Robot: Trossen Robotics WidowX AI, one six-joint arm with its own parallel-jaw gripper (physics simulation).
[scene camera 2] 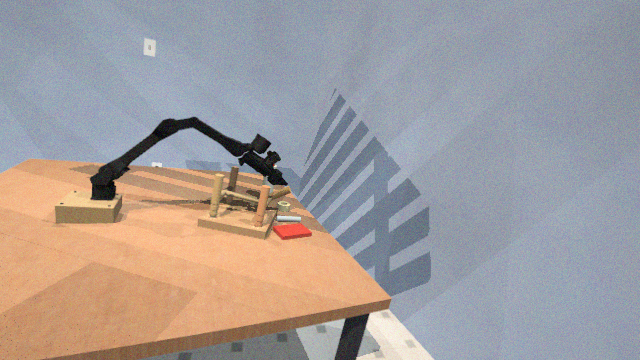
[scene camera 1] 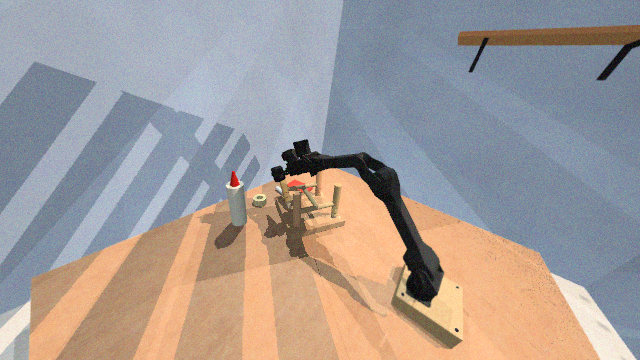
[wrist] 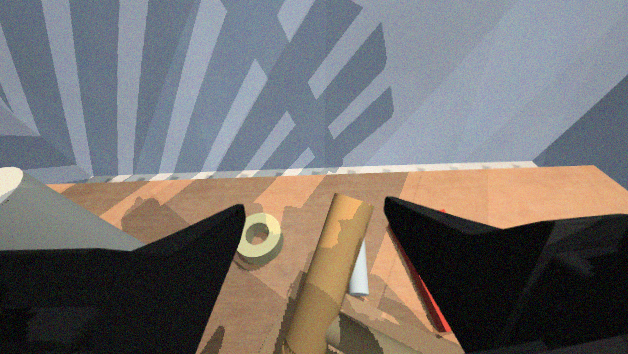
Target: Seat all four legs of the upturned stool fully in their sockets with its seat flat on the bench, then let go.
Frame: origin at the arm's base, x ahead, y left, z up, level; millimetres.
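Seen in the pictures: gripper, fingertip midpoint: [scene camera 2: 283, 181] [wrist: 315, 207]; arm's base, origin of the base link: [scene camera 2: 102, 197] [scene camera 1: 419, 290].
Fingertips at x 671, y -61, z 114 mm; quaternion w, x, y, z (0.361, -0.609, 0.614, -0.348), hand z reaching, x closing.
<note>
Offsets run from my fingertips to a thing's top centre. "*": to the spot under its first point.
The upturned stool's seat [scene camera 1: 327, 226] [scene camera 2: 232, 229] lies flat on the bench. Three legs, a near one [scene camera 1: 296, 210] [scene camera 2: 233, 184], a second {* 303 mm back, 53 mm right, 35 mm down} [scene camera 1: 337, 200] [scene camera 2: 216, 196] and a reddish third {* 148 mm back, 143 mm right, 62 mm down} [scene camera 1: 319, 184] [scene camera 2: 262, 206], stand about upright. The fourth leg [scene camera 1: 284, 191] [scene camera 2: 281, 193] [wrist: 327, 270] leans outward, away from the arm's base; its foot is hidden. Crossbars {* 189 mm back, 14 mm right, 59 mm down} [scene camera 1: 310, 197] [scene camera 2: 240, 196] join legs. My gripper [scene camera 1: 278, 175] [scene camera 2: 285, 184] [wrist: 315, 207] is open at the leaning leg's upper end. In the wrist view this leg shows between the fingertips, with gaps on both sides.
A grey glue bottle {6 mm ahead, 214 mm left, 72 mm up} [scene camera 1: 237, 205] [wrist: 55, 220] with a red tip stands left of the stool in scene camera 1. A tape roll {51 mm ahead, 76 mm left, 138 mm down} [scene camera 1: 259, 204] [wrist: 273, 234], a pale cylinder {29 mm ahead, 57 mm right, 146 mm down} [scene camera 2: 289, 219] [wrist: 359, 277] and a red block {3 mm ahead, 168 mm right, 152 mm down} [scene camera 1: 296, 185] [scene camera 2: 292, 231] lie beyond the stool near the bench edge.
</note>
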